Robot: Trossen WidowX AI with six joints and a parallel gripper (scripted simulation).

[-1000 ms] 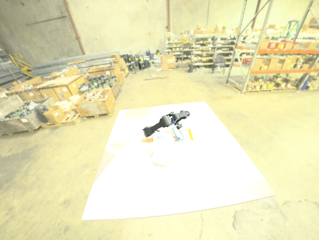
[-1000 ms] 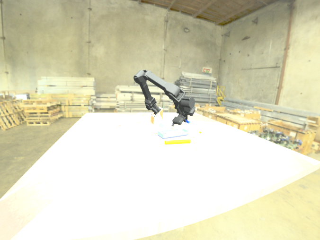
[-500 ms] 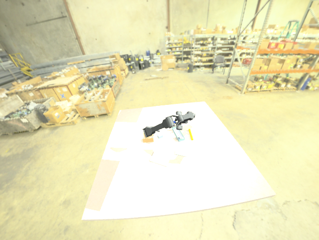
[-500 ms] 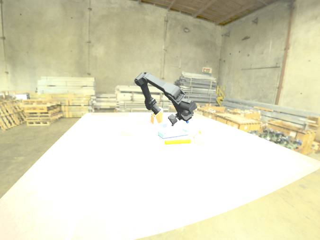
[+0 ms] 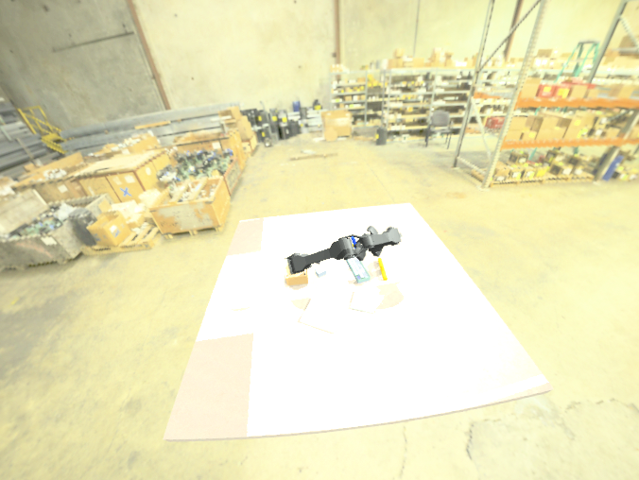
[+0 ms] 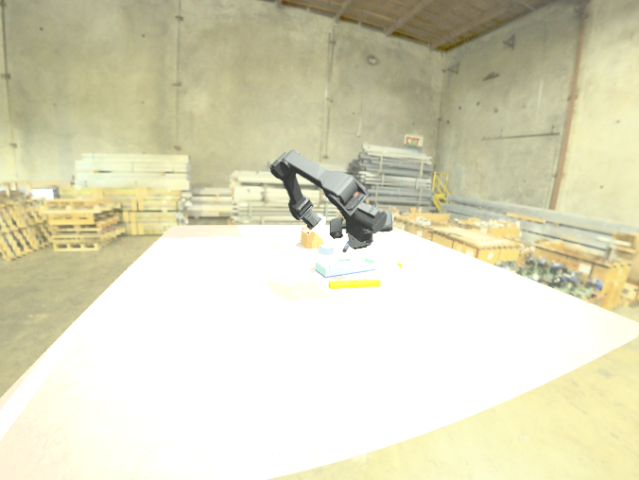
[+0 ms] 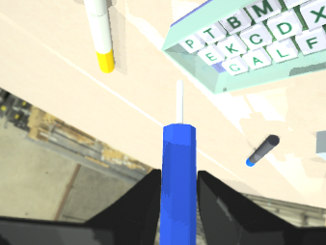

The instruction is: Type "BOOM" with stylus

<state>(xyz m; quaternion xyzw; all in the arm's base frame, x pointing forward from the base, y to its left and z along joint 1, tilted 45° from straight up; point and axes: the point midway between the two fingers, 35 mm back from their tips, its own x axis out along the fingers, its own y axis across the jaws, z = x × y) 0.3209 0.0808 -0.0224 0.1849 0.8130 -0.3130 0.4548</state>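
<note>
My gripper tip is 1 cm short of the thin white tip, 1 cm to the right of it and 4 cm above it. From my gripper tip the other things lie so: yellow-and-white pen: 3 cm ahead, 10 cm to the left, 10 cm below; yellow marker: 13 cm ahead, 9 cm to the right, 10 cm below; blue stylus: 1 cm below.
</note>
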